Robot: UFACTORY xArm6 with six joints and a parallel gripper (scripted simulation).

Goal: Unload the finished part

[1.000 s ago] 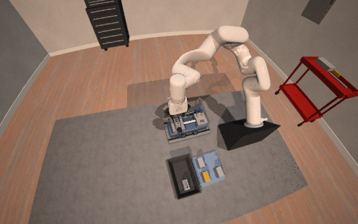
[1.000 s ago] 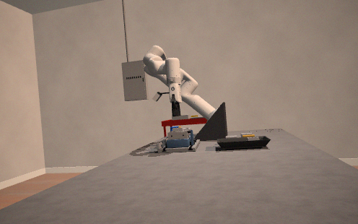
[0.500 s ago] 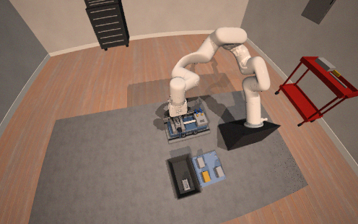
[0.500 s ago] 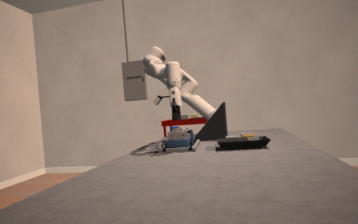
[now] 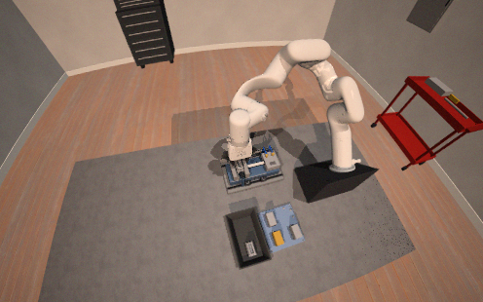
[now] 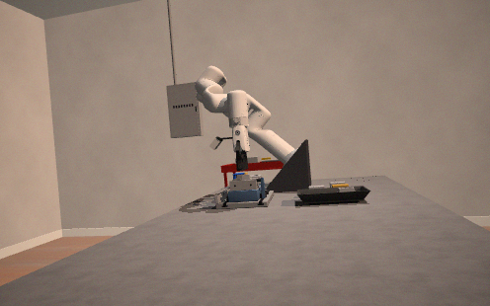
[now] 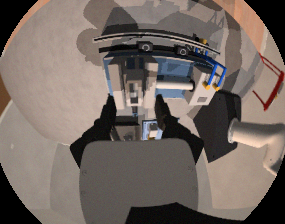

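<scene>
Now: the blue vise 110 mm below my hand, 70 mm behind it and 10 mm to the right of it. Round my hand: light blue pallet (300 mm to the left, 160 mm behind, 150 mm below); brass block (350 mm to the left, 130 mm behind, 120 mm below).
</scene>
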